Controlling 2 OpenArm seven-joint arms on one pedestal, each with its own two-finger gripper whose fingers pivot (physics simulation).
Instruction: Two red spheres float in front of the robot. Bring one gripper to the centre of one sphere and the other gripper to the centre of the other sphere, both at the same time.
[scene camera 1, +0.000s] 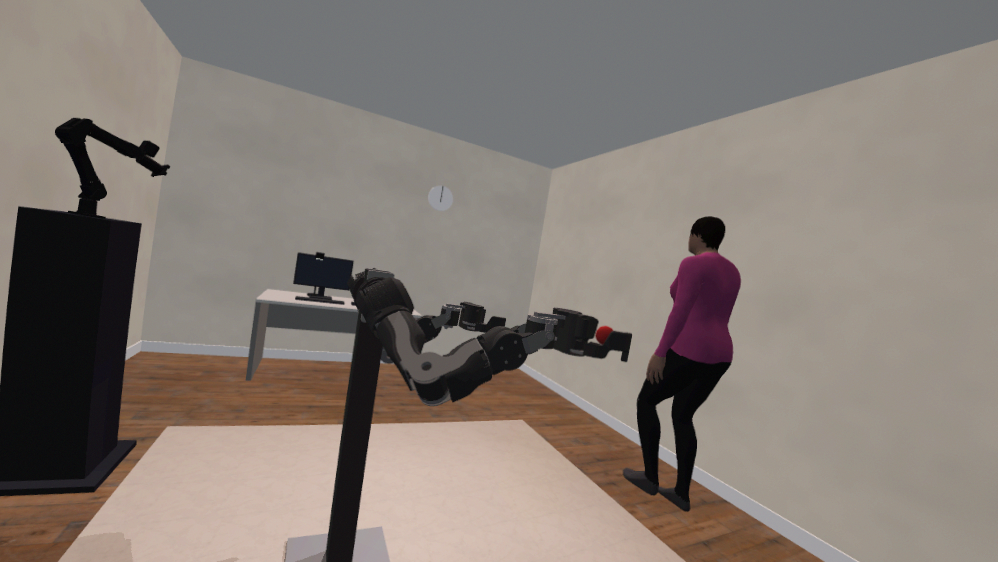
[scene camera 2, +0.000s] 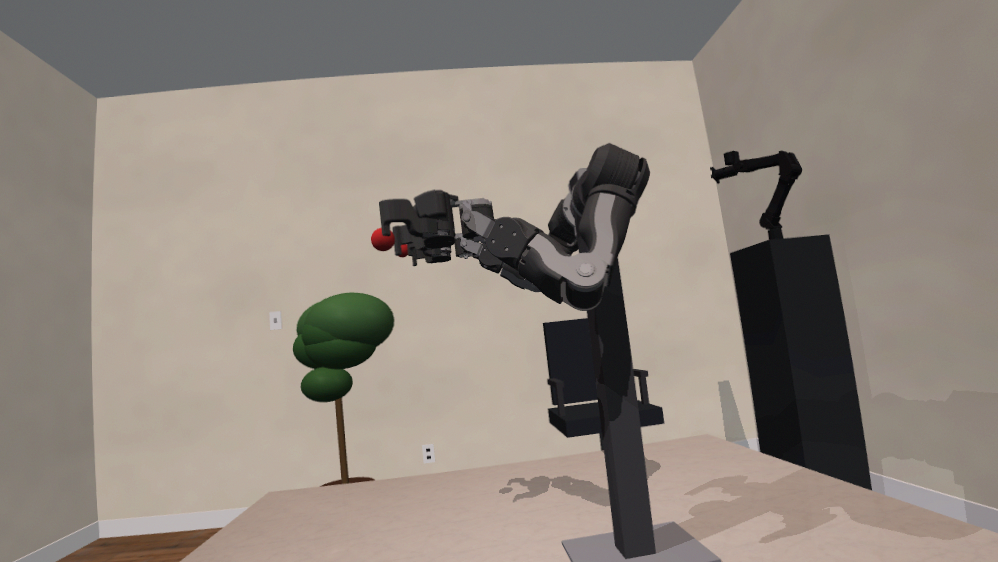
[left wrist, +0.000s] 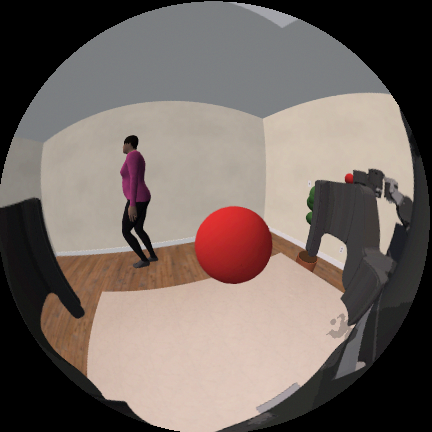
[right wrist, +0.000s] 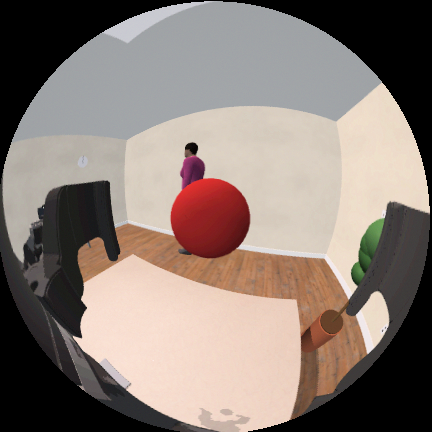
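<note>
A red sphere (scene camera 2: 382, 239) (left wrist: 233, 245) floats at my left gripper (scene camera 1: 494, 323) (scene camera 2: 392, 241) (left wrist: 195, 281). In the left wrist view it sits above and right of the midpoint between the fingertips; in scene camera 1 it is hidden. The other red sphere (scene camera 1: 603, 335) (scene camera 2: 402, 250) (left wrist: 349, 178) (right wrist: 210, 218) floats at my right gripper (scene camera 1: 610, 342) (right wrist: 233, 285). In the right wrist view it sits above and a little left of the fingertip midpoint; in scene camera 1 a finger covers part of it. Both grippers are open and empty.
A person in a magenta top (scene camera 1: 705, 307) (left wrist: 134, 175) stands beyond the grippers, partly behind the sphere in the right wrist view. A potted plant (scene camera 2: 345, 331) stands by the wall. A desk (scene camera 1: 300, 317), a chair (scene camera 2: 572, 363) and a dark cabinet (scene camera 1: 59, 335) bearing another arm also show.
</note>
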